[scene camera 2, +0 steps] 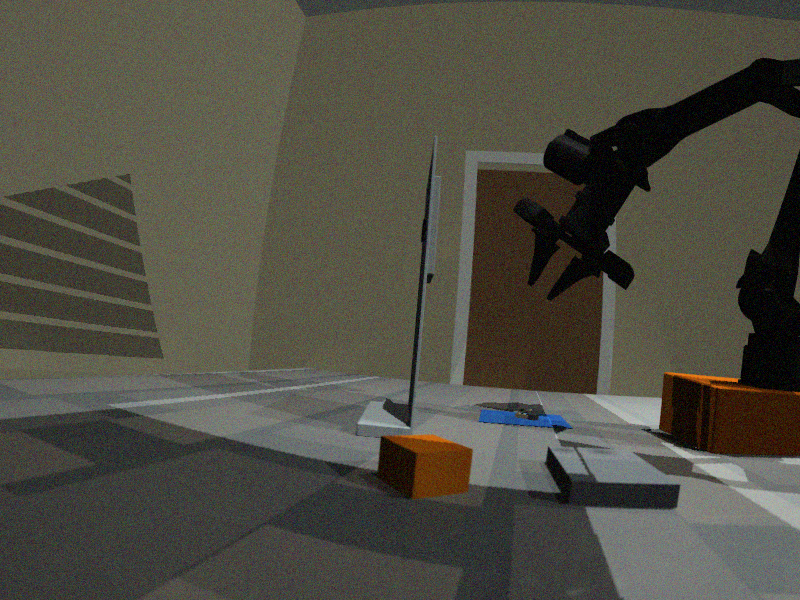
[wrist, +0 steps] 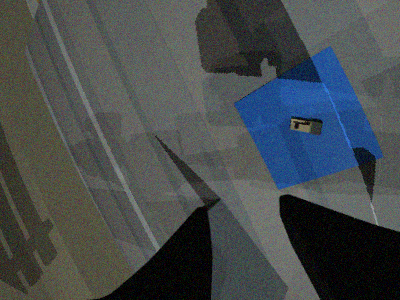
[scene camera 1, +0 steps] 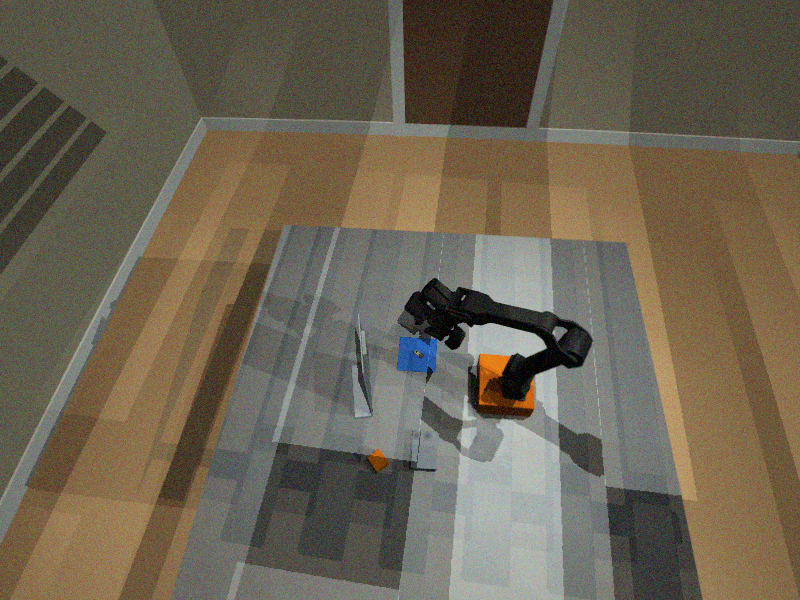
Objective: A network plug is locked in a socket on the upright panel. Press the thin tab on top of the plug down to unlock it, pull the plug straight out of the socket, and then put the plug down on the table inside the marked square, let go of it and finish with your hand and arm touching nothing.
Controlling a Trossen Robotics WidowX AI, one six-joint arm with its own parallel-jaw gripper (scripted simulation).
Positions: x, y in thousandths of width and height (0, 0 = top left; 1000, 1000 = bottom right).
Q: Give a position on a blue marked square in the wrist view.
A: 796, 302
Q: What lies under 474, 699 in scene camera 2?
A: An upright panel.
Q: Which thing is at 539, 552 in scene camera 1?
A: My gripper.
